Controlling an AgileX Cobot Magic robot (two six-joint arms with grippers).
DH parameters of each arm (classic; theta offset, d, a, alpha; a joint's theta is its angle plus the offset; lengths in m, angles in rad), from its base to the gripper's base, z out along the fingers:
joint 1: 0 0.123 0 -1.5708
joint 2: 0.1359 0 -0.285 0
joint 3: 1.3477 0 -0.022 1.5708
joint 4: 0 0.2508 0 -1.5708
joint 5: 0 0 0.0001 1.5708
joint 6: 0 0.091 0 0
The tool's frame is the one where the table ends.
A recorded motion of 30 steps. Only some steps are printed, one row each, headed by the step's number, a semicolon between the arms.
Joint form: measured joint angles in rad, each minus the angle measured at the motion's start. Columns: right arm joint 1, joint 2, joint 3, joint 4, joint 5, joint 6; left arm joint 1, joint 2, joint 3, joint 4, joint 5, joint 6.
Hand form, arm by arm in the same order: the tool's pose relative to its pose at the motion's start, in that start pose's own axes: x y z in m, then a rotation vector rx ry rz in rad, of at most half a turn. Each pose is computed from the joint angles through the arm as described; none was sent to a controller.
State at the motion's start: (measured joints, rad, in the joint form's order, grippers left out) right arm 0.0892 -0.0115 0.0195 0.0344 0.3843 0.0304; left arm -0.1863 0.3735 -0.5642 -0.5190 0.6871 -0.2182
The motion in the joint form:
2: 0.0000 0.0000 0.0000 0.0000 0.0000 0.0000; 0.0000 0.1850 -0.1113 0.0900 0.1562 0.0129
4: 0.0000 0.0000 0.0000 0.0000 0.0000 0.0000; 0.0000 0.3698 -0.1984 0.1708 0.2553 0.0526
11: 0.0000 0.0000 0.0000 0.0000 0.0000 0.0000; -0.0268 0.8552 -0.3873 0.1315 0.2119 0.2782
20: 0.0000 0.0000 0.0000 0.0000 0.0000 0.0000; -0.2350 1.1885 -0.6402 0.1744 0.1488 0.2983
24: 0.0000 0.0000 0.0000 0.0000 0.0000 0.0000; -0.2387 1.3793 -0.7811 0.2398 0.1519 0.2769
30: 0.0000 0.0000 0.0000 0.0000 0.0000 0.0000; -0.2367 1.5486 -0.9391 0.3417 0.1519 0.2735
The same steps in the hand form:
2: 0.0000 0.0000 0.0000 0.0000 0.0000 0.0000; -0.0164 -0.0028 0.0212 -0.1314 0.1985 0.0545
4: 0.0000 0.0000 0.0000 0.0000 0.0000 0.0000; -0.0313 0.0019 0.0493 -0.2496 0.3696 0.1165
11: 0.0000 0.0000 0.0000 0.0000 0.0000 0.0000; -0.0561 0.0176 0.1576 -0.2708 0.6258 0.2280
20: 0.0000 0.0000 0.0000 0.0000 0.0000 0.0000; -0.0411 -0.0170 0.2525 -0.1783 0.7387 0.3982
24: 0.0000 0.0000 0.0000 0.0000 0.0000 0.0000; -0.0374 -0.0034 0.3041 -0.2354 0.7847 0.4282
30: 0.0000 0.0000 0.0000 0.0000 0.0000 0.0000; -0.0386 0.0114 0.3508 -0.2878 0.7923 0.5155

